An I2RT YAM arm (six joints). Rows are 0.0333 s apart.
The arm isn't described. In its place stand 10 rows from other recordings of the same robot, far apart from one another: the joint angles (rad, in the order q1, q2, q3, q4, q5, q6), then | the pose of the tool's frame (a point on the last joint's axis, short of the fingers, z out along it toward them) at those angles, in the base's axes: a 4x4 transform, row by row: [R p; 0 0 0 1], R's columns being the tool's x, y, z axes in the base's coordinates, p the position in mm.
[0.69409, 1.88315, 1.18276, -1.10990, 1.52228, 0.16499] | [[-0.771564 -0.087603 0.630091 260.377], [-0.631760 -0.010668 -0.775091 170.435], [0.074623 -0.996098 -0.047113 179.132], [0 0 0 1]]
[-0.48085, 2.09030, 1.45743, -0.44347, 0.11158, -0.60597] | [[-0.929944 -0.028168 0.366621 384.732], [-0.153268 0.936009 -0.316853 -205.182], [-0.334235 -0.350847 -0.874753 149.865], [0 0 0 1]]
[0.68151, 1.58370, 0.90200, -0.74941, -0.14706, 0.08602] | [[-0.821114 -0.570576 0.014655 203.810], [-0.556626 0.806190 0.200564 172.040], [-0.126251 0.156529 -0.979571 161.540], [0 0 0 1]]
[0.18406, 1.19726, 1.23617, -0.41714, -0.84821, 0.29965] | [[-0.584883 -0.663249 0.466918 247.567], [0.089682 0.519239 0.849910 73.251], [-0.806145 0.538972 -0.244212 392.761], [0 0 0 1]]
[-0.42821, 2.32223, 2.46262, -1.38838, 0.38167, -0.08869] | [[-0.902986 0.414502 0.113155 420.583], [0.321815 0.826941 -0.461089 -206.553], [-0.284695 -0.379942 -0.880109 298.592], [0 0 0 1]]
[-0.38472, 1.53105, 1.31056, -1.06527, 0.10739, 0.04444] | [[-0.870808 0.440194 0.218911 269.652], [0.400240 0.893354 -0.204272 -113.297], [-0.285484 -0.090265 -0.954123 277.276], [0 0 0 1]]
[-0.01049, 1.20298, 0.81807, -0.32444, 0.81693, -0.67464] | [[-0.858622 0.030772 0.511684 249.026], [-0.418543 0.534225 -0.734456 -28.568], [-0.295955 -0.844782 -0.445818 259.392], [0 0 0 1]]
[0.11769, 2.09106, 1.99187, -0.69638, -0.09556, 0.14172] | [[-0.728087 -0.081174 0.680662 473.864], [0.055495 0.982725 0.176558 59.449], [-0.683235 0.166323 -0.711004 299.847], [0 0 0 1]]
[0.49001, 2.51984, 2.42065, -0.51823, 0.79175, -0.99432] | [[-0.430399 -0.329454 0.840367 510.493], [-0.897187 0.258313 -0.358232 243.587], [-0.099057 -0.908149 -0.406759 245.393], [0 0 0 1]]
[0.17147, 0.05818, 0.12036, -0.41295, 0.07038, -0.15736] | [[-0.317922 -0.156898 0.935045 99.046], [-0.213705 0.972692 0.090554 14.611], [-0.923718 -0.171034 -0.342770 166.330], [0 0 0 1]]
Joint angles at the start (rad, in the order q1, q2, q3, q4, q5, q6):
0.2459 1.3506 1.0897 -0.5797 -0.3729 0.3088
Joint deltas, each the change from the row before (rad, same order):
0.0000 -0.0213 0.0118 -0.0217 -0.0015 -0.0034
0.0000 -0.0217 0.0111 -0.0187 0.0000 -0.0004
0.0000 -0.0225 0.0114 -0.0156 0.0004 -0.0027
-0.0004 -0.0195 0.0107 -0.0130 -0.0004 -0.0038
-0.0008 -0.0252 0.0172 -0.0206 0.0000 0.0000
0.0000 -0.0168 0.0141 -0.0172 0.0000 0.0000
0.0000 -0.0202 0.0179 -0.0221 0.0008 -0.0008
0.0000 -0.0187 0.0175 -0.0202 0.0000 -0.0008
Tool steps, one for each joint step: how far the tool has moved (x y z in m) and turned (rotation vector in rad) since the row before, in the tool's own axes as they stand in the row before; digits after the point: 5 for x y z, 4 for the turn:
-0.00079 0.00371 -0.00829 -0.0046 -0.0097 -0.0076
-0.00079 0.00369 -0.00834 -0.0039 -0.0125 -0.0056
-0.00104 0.00389 -0.00870 -0.0047 -0.0164 -0.0094
-0.00109 0.00343 -0.00777 -0.0049 -0.0154 -0.0098
-0.00167 0.00471 -0.01077 -0.0055 -0.0198 -0.0075
-0.00123 0.00354 -0.00769 -0.0037 -0.0122 -0.0050
-0.00138 0.00430 -0.00951 -0.0036 -0.0145 -0.0066
-0.00134 0.00413 -0.00907 -0.0044 -0.0142 -0.0066

